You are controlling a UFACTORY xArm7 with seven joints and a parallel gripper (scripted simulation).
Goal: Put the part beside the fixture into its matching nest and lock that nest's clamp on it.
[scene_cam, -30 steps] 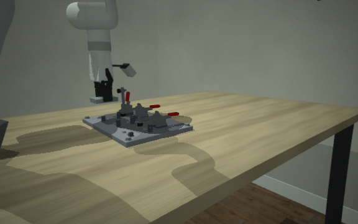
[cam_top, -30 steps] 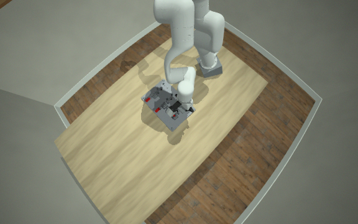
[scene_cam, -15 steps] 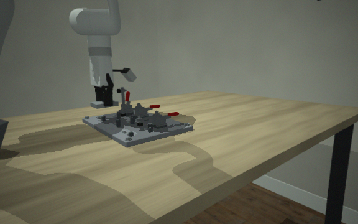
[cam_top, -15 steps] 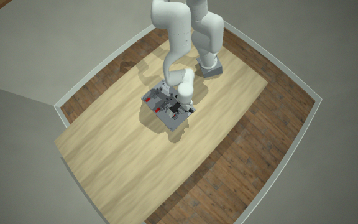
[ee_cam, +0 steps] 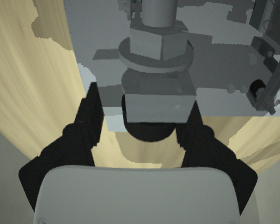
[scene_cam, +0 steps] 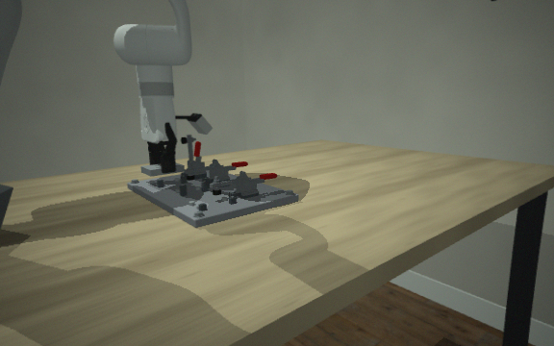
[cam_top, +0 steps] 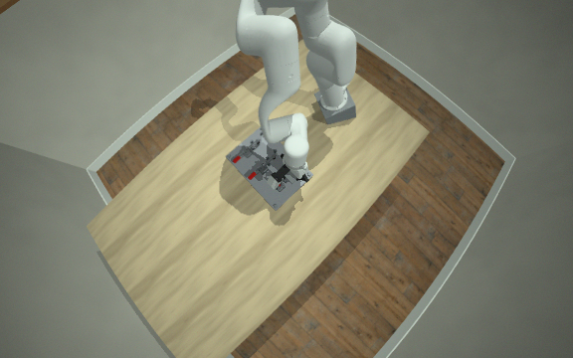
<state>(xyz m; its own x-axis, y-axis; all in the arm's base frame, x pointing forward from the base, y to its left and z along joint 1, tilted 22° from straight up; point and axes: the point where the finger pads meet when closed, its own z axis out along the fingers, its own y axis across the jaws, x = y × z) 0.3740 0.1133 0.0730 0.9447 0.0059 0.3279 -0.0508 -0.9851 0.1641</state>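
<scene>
Now: hand 12 cm to the left of the grey fixture plate, 5 cm short of it and 5 cm above it. Round my hand: part 1 cm below.
</scene>
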